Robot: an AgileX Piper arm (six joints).
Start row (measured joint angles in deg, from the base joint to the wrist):
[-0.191, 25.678, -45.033, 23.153, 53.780, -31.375]
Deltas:
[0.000, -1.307, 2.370, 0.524, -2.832, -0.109]
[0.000, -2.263, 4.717, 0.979, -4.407, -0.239]
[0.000, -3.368, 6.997, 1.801, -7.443, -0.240]
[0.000, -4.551, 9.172, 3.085, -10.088, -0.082]
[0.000, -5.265, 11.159, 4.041, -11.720, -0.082]
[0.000, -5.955, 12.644, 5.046, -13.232, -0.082]
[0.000, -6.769, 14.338, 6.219, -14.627, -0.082]
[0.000, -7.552, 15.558, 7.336, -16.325, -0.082]
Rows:
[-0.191, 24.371, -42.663, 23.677, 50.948, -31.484]
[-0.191, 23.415, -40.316, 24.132, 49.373, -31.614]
[-0.191, 22.310, -38.036, 24.954, 46.337, -31.615]
[-0.191, 21.127, -35.861, 26.238, 43.692, -31.457]
[-0.191, 20.413, -33.874, 27.194, 42.060, -31.457]
[-0.191, 19.723, -32.389, 28.199, 40.548, -31.457]
[-0.191, 18.909, -30.695, 29.372, 39.153, -31.457]
[-0.191, 18.126, -29.475, 30.489, 37.455, -31.457]

